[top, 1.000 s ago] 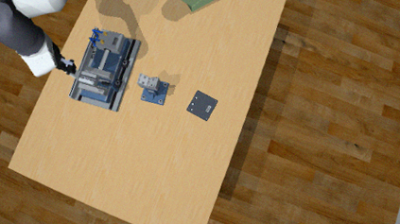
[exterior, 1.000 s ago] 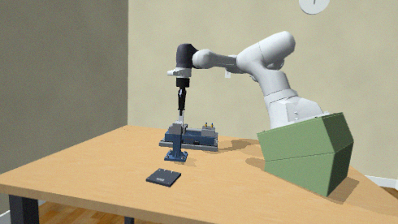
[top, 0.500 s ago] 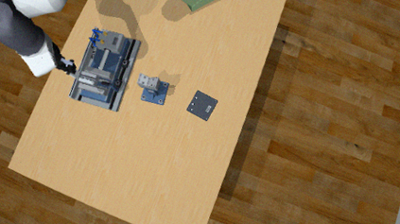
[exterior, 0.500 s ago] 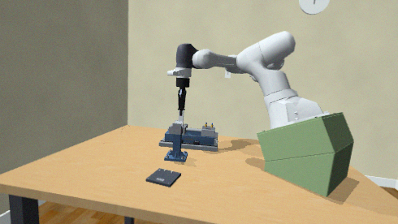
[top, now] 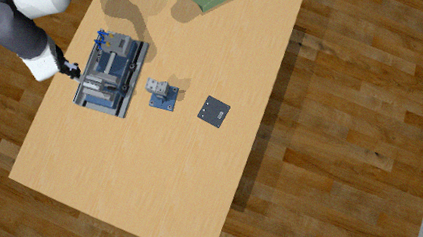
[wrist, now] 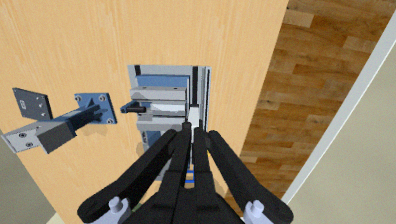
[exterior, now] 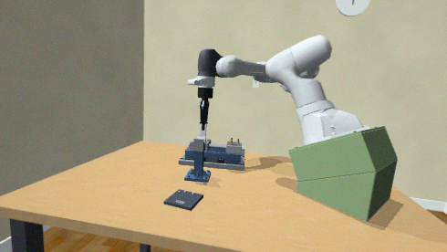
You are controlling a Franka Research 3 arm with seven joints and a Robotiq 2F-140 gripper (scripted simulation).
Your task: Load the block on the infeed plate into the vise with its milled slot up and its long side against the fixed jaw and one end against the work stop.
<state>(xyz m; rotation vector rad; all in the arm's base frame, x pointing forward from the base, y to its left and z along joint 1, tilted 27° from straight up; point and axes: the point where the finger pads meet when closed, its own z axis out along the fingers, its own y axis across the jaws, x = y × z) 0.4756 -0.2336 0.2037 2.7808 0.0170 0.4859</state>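
Now: the grey part 50 mm to the left of my hand and 40 mm below it. Round my hand: vise: 100 mm below, 70 mm to the left, 70 mm behind; then dark work stop rod: 110 mm to the left, 50 mm below; then grey air cylinder: 160 mm behind, 70 mm to the left, 60 mm below.
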